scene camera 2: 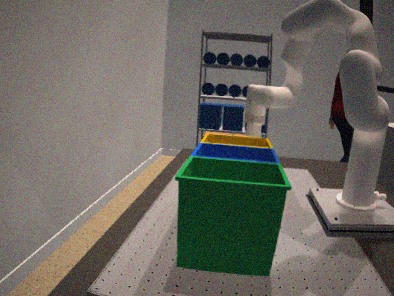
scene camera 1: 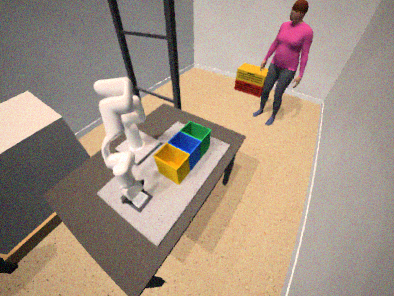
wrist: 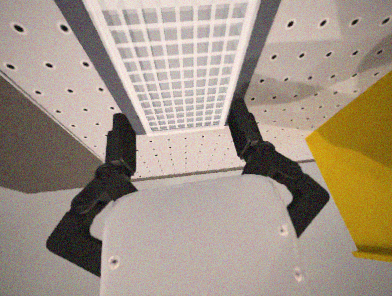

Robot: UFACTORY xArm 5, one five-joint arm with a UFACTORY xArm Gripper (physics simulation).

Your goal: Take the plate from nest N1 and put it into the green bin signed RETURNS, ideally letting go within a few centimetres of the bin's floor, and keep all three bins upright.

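The white gridded plate (wrist: 175,60) (scene camera 1: 140,200) lies flat in a dark grey nest frame (wrist: 96,47); no N1 label is readable. My gripper (wrist: 181,116) (scene camera 1: 132,192) is open, with nothing between its fingers. In the wrist view its two black fingertips stand apart at the near end of the plate, one towards each long side; their exact height over it is hard to tell. The green bin (scene camera 1: 205,145) (scene camera 2: 227,225) stands upright at the far end of the bin row from the plate; no RETURNS sign is readable. In scene camera 2 the gripper is hidden behind the bins.
The blue bin (scene camera 1: 193,154) (scene camera 2: 235,153) and the yellow bin (scene camera 1: 171,171) (scene camera 2: 237,140) (wrist: 357,165) stand upright in the row, the yellow one nearest the plate. All stand on a perforated board (scene camera 1: 165,205) (scene camera 2: 150,260) (wrist: 305,40). A person (scene camera 1: 290,45) stands beyond the table.
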